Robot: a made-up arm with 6 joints.
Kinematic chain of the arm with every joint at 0, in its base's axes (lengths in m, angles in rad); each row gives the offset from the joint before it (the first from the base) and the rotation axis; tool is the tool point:
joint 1: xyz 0 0 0.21 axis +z
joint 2: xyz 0 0.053 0 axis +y
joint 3: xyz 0 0 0.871 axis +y
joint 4: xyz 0 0 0.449 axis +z
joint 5: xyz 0 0 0 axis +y
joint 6: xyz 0 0 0.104 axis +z
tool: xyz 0 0 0
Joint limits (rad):
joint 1: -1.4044..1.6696
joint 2: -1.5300..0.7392
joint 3: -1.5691..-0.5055
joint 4: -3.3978..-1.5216
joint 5: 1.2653..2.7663
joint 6: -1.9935..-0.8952
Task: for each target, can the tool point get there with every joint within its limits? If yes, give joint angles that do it. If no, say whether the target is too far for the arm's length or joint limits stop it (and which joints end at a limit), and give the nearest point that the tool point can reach.
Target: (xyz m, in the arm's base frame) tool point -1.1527 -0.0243 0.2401
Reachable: yes | joints -0.0052 -1.2120 -0.9068 -2.1935 1.7415 -1.2432
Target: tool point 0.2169 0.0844 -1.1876
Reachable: no: joint limits stop it (at a limit: joint 1, joint 2, joint 3, joint 5) | nearest point -0.0602 0.7945 -0.2385 | short by 1.217 m
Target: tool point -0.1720 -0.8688 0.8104
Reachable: yes | joints 1.3988 -0.5200 -1.1778 -2.8200 1.3803 -1.6445
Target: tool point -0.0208 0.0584 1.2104
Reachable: yes | joints -1.1310 0.3677 -1.2715 -2.6345 1.9498 -1.7928
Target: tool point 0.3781 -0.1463 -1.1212
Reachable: no: joint limits stop it (at a limit: joint 1, joint 2, joint 3, joint 5) | nearest point 0.0746 -0.8006 -0.2380 | short by 1.140 m
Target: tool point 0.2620 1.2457 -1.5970
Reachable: no: too far | nearest point -0.0808 0.9525 -0.2372 | short by 1.433 m
